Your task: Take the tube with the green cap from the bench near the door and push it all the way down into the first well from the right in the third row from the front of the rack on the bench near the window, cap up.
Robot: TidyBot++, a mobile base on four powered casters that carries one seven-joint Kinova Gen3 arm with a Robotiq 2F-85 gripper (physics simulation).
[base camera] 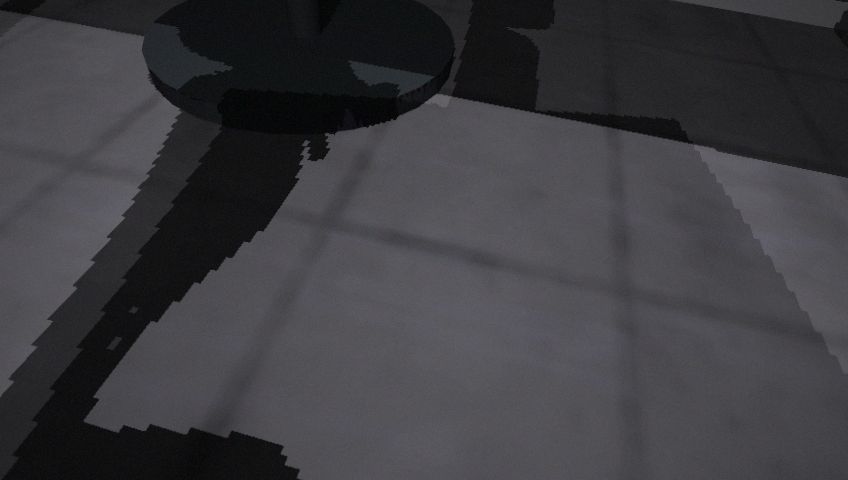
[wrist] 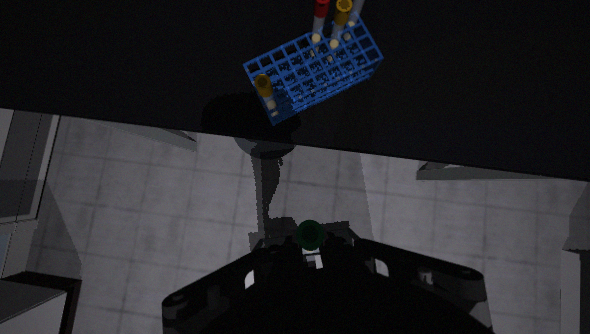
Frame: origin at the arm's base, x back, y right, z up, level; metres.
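Seen in the pictures: gripper, fingertip midpoint: (wrist: pixel 309 239).
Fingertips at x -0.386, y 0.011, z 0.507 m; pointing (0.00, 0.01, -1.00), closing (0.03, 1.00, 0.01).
A point is followed by its place in that frame.
My gripper (wrist: pixel 309 239) @[x -0.386, y 0.011, z 0.507 m] is shut on the tube with the green cap (wrist: pixel 310 235) @[x -0.403, y 0.011, z 0.553 m], held cap towards the wrist camera, over the floor in front of the bench. The blue rack (wrist: pixel 320 70) @[x -0.603, y 0.062, z 0.423 m] stands on the dark bench top (wrist: pixel 125 60) @[x -0.717, y -0.299, z 0.365 m] in the upper part of the wrist view, turned at an angle to the bench edge. A yellow-capped tube (wrist: pixel 263 85) @[x -0.555, y -0.019, z 0.484 m] stands at its left end. A red-capped tube (wrist: pixel 320 15) @[x -0.647, y 0.063, z 0.469 m], another yellow-capped tube (wrist: pixel 342 12) @[x -0.633, y 0.085, z 0.483 m] and a tube cut off by the frame edge stand toward its far right. The gripper and rack do not show in the base camera view.
A round dark stool base (base camera: pixel 297 65) @[x -0.718, y -0.137, z -0.367 m] stands on the floor ahead in the base camera view; part of a round object (wrist: pixel 265 147) @[x -0.673, y -0.172, z -0.366 m] shows under the bench edge. Bench supports (wrist: pixel 175 137) @[x -0.752, y -0.611, z -0.199 m] (wrist: pixel 465 172) @[x -0.386, y 0.724, z -0.082 m] show below the bench. A dark-edged cabinet (wrist: pixel 72 300) @[x 0.090, y -1.422, z -0.365 m] is at the lower left.
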